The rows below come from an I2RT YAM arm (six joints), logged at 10 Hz.
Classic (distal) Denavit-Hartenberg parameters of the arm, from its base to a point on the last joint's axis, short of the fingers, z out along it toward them. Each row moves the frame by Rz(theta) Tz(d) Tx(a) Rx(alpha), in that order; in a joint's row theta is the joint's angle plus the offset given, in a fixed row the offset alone. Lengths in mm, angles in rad.
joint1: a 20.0  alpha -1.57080  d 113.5  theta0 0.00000
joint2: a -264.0  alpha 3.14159  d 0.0  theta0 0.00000
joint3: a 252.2  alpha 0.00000  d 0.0  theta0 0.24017
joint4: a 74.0  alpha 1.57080  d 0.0  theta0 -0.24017
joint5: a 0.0  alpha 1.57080  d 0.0  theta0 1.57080
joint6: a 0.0  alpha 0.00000  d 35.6  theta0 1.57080
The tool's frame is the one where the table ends.
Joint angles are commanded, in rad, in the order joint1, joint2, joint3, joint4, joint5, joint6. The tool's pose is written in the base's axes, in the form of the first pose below.
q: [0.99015 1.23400 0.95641 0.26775 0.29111 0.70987]
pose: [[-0.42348 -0.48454 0.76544 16.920], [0.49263 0.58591 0.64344 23.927], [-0.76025 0.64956 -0.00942 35.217], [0 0 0 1]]
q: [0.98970 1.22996 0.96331 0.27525 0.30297 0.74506]
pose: [[-0.42640 -0.46923 0.77330 16.908], [0.52961 0.56355 0.63398 23.811], [-0.73328 0.67988 0.00821 35.656], [0 0 0 1]]
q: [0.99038 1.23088 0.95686 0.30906 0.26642 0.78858]
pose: [[-0.45637 -0.48055 0.74886 16.813], [0.55200 0.50719 0.66186 23.930], [-0.69788 0.71542 0.03380 35.765], [0 0 0 1]]
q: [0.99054 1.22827 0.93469 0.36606 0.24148 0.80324]
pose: [[-0.46270 -0.50165 0.73093 16.690], [0.56867 0.46456 0.67882 23.908], [-0.68009 0.72975 0.07032 35.656], [0 0 0 1]]
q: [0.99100 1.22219 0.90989 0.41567 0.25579 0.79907]
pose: [[-0.44183 -0.50879 0.73886 16.599], [0.59097 0.45458 0.66642 23.703], [-0.67494 0.73109 0.09983 35.463], [0 0 0 1]]
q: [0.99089 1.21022 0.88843 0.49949 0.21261 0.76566]
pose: [[-0.41797 -0.57457 0.70369 16.261], [0.59819 0.40891 0.68918 23.454], [-0.68372 0.70899 0.17279 35.919], [0 0 0 1]]
